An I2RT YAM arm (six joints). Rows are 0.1 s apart.
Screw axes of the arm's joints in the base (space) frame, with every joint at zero. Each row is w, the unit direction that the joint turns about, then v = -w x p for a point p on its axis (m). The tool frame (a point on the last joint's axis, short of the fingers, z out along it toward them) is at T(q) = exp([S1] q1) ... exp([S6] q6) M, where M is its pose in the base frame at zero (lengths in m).
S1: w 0 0 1 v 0.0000 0.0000 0.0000
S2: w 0 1 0 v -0.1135 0.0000 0.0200
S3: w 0 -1 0 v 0.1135 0.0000 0.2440
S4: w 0 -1 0 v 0.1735 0.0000 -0.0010
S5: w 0 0 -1 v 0.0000 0.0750 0.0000
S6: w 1 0 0 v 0.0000 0.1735 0.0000
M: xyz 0.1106 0.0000 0.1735 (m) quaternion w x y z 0.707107 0 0.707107 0
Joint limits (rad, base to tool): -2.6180..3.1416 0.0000..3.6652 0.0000..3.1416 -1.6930..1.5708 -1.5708..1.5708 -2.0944..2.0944
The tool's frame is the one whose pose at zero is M.
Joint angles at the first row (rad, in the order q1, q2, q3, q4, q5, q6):
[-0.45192, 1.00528, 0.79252, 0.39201, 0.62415, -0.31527]
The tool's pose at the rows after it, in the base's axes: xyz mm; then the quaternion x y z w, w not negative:
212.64 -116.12 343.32 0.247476 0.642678 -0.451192 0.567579
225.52 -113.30 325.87 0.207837 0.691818 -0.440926 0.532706
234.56 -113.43 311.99 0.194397 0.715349 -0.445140 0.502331
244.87 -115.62 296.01 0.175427 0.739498 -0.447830 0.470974
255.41 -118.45 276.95 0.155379 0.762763 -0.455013 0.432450
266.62 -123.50 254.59 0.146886 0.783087 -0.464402 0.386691
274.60 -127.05 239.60 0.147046 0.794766 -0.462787 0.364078
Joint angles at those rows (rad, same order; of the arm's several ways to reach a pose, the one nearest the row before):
[-0.41382, 1.04066, 0.78278, 0.32133, 0.62444, -0.34121]
[-0.38626, 1.08405, 0.78233, 0.24898, 0.59635, -0.36993]
[-0.37146, 1.12717, 0.77794, 0.22765, 0.61550, -0.38934]
[-0.36471, 1.18329, 0.77473, 0.21667, 0.61963, -0.41494]
[-0.35912, 1.24989, 0.76936, 0.21410, 0.63540, -0.44928]
[-0.35822, 1.33507, 0.77006, 0.21312, 0.67263, -0.46614]
[-0.35872, 1.39680, 0.77613, 0.21323, 0.68627, -0.45431]

